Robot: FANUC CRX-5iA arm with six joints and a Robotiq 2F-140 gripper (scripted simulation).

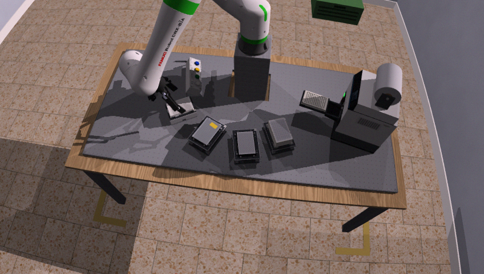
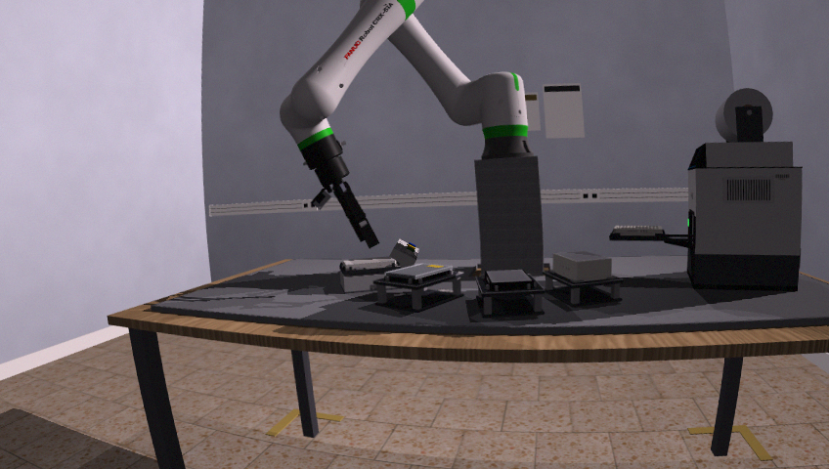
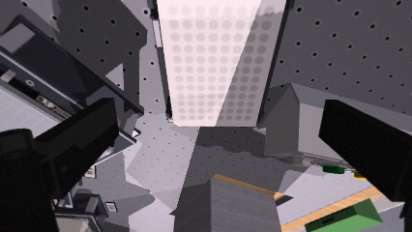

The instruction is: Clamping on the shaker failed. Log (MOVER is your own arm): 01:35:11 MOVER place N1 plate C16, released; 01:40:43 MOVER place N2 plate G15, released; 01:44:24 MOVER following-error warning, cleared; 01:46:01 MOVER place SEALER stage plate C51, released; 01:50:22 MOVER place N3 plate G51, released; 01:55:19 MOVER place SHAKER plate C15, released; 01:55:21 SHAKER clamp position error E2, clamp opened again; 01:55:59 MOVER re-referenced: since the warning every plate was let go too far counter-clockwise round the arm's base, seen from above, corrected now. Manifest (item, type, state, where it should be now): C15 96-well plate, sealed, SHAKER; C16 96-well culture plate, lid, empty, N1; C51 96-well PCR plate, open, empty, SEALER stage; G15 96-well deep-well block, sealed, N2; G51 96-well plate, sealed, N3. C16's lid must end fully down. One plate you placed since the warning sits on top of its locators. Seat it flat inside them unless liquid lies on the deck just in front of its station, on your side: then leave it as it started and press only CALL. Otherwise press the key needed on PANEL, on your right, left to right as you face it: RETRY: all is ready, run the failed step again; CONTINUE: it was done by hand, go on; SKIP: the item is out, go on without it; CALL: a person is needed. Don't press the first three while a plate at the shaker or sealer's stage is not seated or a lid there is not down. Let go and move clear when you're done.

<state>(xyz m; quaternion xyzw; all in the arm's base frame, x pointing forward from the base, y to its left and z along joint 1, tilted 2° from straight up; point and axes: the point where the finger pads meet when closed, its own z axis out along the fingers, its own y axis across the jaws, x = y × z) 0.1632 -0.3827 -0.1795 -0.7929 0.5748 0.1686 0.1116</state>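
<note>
Now: hand 14 cm past the white retry key, 9 cm to the right of it and 6 cm above it. From my hand the other things lie so: yellow skip key 24 cm behind, 9 cm to the left, 6 cm below; green continue key 19 cm behind, 9 cm to the left, 6 cm below; blue call key 29 cm behind, 9 cm to the left, 6 cm below.
</note>
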